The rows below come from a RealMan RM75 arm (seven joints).
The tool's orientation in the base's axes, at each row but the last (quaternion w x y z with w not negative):
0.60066, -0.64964, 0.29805, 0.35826
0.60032, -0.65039, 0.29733, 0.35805
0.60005, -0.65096, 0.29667, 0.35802
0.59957, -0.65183, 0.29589, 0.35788
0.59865, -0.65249, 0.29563, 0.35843
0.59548, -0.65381, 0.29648, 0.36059
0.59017, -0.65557, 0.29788, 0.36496
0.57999, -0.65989, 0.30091, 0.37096
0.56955, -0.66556, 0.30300, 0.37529
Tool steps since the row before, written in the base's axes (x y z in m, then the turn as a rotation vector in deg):
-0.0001, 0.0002, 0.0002, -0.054, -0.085, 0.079
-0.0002, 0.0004, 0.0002, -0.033, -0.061, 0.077
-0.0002, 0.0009, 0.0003, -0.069, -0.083, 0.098
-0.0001, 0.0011, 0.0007, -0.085, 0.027, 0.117
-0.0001, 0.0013, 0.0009, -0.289, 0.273, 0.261
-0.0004, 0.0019, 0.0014, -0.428, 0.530, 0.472
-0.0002, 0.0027, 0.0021, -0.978, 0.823, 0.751
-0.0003, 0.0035, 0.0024, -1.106, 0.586, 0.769
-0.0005, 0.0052, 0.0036, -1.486, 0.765, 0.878
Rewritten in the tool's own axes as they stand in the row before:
-0.0002, -0.0001, 0.0002, -0.099, 0.008, -0.080
-0.0003, 0.0000, 0.0004, -0.085, -0.011, -0.059
-0.0003, -0.0001, 0.0009, -0.123, 0.009, -0.077
-0.0006, -0.0004, 0.0011, -0.143, 0.000, 0.033
-0.0007, -0.0006, 0.0013, -0.367, 0.057, 0.297
-0.0013, -0.0007, 0.0019, -0.609, 0.022, 0.562
-0.0017, -0.0013, 0.0026, -1.134, 0.282, 0.912
-0.0021, -0.0016, 0.0034, -1.227, 0.413, 0.695
-0.0032, -0.0024, 0.0050, -1.518, 0.640, 0.922

